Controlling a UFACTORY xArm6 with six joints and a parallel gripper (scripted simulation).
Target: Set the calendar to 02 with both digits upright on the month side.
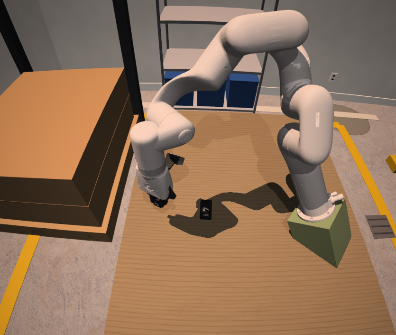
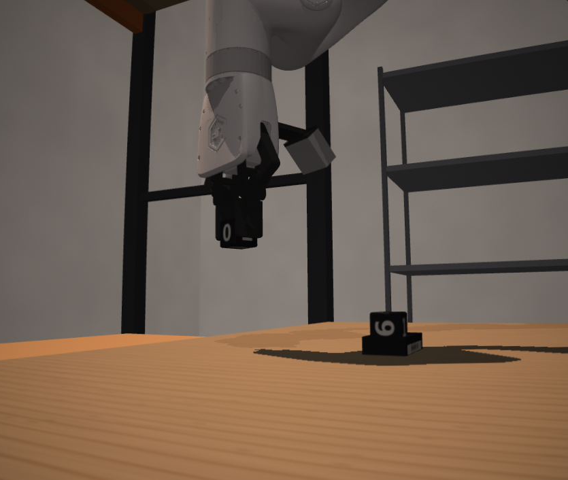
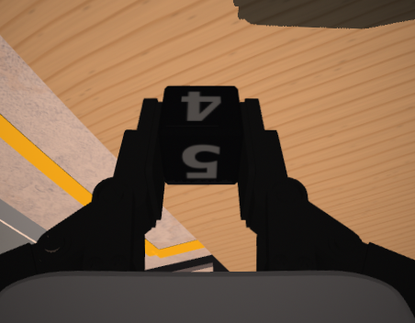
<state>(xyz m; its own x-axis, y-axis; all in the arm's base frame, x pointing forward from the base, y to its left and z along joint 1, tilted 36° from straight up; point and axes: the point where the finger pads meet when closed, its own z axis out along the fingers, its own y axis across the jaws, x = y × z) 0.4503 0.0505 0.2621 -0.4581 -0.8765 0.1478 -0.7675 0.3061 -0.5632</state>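
My hand is 160 mm past the cube, 10 mm to the left of it and 110 mm above it. Round my hand: black calendar tray (160 mm behind, 30 mm to the right, 130 mm below).
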